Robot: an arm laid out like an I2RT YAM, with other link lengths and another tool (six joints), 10 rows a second.
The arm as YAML. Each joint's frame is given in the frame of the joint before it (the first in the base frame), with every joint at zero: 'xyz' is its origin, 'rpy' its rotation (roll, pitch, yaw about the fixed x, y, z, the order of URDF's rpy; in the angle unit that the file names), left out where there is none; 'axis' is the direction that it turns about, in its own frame. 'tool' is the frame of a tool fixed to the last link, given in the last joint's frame.
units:
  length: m
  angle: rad
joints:
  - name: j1
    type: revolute
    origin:
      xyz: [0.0, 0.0, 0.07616]
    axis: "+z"
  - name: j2
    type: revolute
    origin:
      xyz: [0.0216, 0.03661, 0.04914]
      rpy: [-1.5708, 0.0, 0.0]
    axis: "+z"
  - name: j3
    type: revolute
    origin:
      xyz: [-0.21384, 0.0, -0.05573]
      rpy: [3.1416, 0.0, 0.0]
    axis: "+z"
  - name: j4
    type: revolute
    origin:
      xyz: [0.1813, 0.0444, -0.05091]
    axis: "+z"
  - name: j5
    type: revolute
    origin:
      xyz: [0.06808, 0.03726, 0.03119]
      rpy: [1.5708, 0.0, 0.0]
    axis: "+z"
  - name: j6
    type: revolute
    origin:
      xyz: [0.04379, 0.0, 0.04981]
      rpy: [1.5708, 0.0, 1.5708]
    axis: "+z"
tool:
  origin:
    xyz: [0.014, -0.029, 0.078]
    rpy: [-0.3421, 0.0, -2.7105]
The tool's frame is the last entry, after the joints.
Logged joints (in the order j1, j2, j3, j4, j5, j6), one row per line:
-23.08, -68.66, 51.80, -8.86, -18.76, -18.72
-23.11, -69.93, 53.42, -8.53, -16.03, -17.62
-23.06, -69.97, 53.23, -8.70, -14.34, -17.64
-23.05, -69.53, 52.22, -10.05, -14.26, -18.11
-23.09, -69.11, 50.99, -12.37, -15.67, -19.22
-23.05, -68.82, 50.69, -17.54, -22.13, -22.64
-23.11, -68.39, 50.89, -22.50, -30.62, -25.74
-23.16, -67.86, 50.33, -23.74, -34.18, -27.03
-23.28, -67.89, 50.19, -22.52, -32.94, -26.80
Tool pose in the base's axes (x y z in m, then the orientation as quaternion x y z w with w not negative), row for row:
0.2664, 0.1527, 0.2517, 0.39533, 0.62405, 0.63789, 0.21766
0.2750, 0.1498, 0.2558, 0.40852, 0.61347, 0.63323, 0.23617
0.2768, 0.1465, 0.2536, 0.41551, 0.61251, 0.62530, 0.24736
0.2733, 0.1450, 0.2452, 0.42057, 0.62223, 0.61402, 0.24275
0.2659, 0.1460, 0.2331, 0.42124, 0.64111, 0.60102, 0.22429
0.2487, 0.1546, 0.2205, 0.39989, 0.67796, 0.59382, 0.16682
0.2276, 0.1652, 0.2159, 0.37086, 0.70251, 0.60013, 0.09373
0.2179, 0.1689, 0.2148, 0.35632, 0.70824, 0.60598, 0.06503
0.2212, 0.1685, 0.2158, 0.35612, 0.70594, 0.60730, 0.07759
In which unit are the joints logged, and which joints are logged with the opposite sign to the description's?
The joints are logged in degrees. Opposite sign: j1, j2.
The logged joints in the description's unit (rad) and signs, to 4 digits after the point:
0.4028, 1.1983, 0.9041, -0.1546, -0.3274, -0.3267
0.4033, 1.2205, 0.9324, -0.1489, -0.2798, -0.3075
0.4025, 1.2212, 0.9290, -0.1518, -0.2503, -0.3079
0.4023, 1.2135, 0.9114, -0.1754, -0.2489, -0.3161
0.4030, 1.2062, 0.8899, -0.2159, -0.2735, -0.3355
0.4023, 1.2011, 0.8847, -0.3061, -0.3862, -0.3951
0.4033, 1.1936, 0.8882, -0.3927, -0.5344, -0.4492
0.4042, 1.1844, 0.8784, -0.4143, -0.5966, -0.4718
0.4063, 1.1849, 0.8760, -0.3930, -0.5749, -0.4677

